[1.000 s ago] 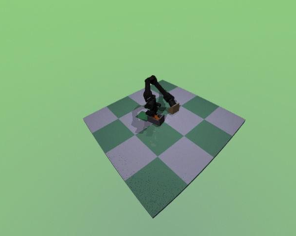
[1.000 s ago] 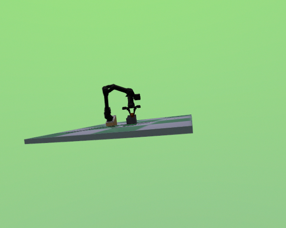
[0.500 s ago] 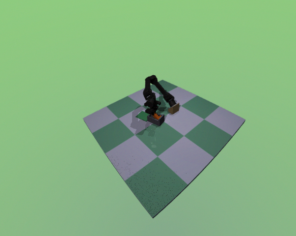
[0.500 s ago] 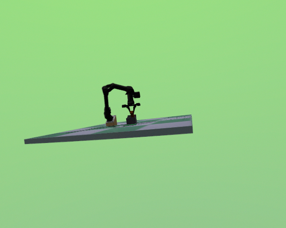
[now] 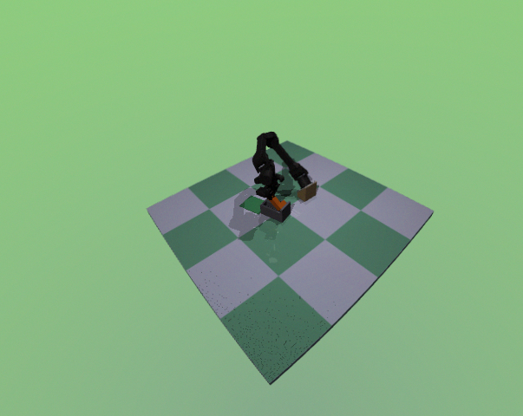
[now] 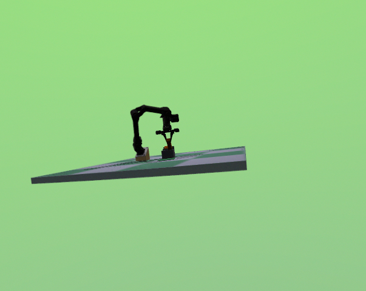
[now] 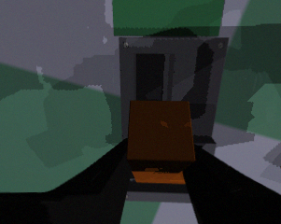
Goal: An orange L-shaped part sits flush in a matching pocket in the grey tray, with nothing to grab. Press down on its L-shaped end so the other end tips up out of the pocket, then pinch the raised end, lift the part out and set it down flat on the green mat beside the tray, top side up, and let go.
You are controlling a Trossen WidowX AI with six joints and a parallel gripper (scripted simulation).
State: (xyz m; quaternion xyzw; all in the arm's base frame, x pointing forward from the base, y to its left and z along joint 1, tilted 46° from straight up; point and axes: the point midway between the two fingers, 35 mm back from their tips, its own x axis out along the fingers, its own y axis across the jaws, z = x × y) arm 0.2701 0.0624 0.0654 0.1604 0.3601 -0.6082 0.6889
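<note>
My gripper tip is 3 cm short of the green mat, 14 cm to the left of it and 14 cm above it. Also, from my gripper tip: orange L-shaped part: 2 cm behind, 2 cm to the left, 3 cm below.
</note>
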